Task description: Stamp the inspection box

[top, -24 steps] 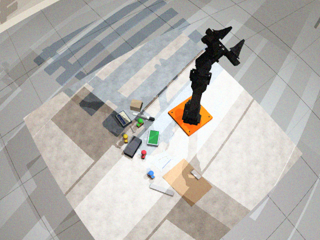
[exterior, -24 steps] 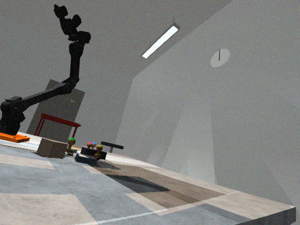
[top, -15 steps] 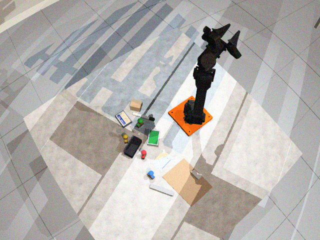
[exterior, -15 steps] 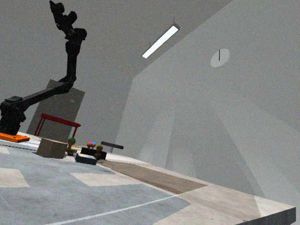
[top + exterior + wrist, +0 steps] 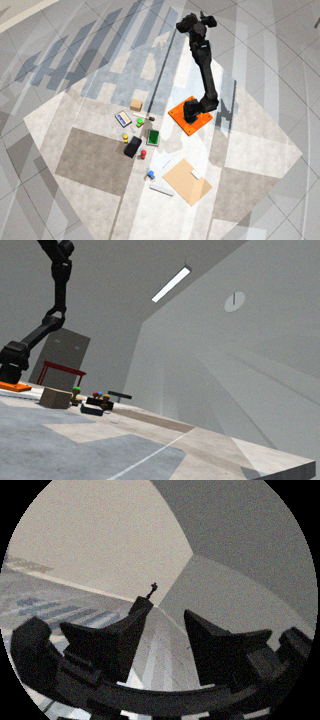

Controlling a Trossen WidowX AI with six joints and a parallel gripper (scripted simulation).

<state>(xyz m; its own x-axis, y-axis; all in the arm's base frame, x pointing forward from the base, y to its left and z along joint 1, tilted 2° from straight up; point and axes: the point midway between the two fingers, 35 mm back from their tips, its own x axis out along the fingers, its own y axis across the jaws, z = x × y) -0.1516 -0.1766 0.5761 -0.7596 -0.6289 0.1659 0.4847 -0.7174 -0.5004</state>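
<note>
Right now my gripper tip is 580 mm above the green-knobbed stamp, 400 mm short of it and 40 mm to the right of it. The rest, counted from my gripper tip: cardboard box (570 mm below, 340 mm ahead, 60 mm to the right); marker (590 mm below, 350 mm ahead, 30 mm to the left); green ink pad (590 mm below, 410 mm ahead, 150 mm to the left).
</note>
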